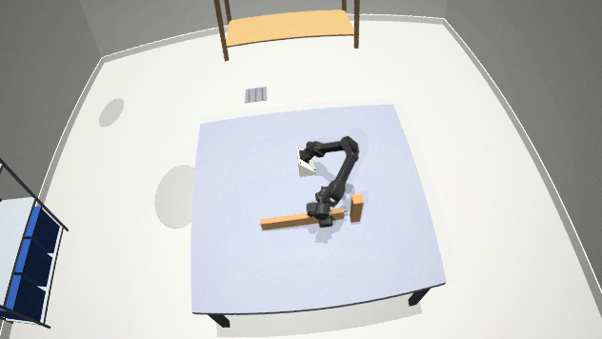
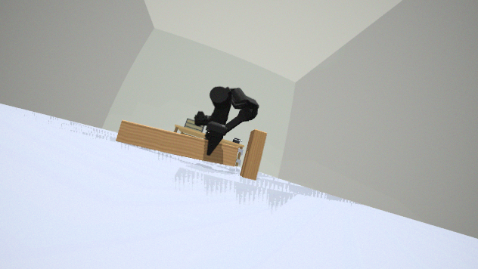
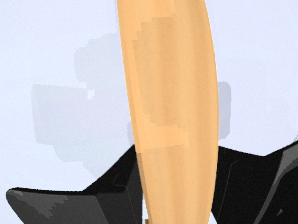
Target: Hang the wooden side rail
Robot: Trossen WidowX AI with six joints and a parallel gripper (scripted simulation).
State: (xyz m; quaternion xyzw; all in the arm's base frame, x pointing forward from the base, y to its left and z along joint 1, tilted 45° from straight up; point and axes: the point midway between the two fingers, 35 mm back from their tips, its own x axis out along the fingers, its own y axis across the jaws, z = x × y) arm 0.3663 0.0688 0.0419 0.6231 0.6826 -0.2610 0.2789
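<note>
Right now my gripper tip is 160 mm to the right of the headboard post, 40 mm below it and 10 mm past it.
</note>
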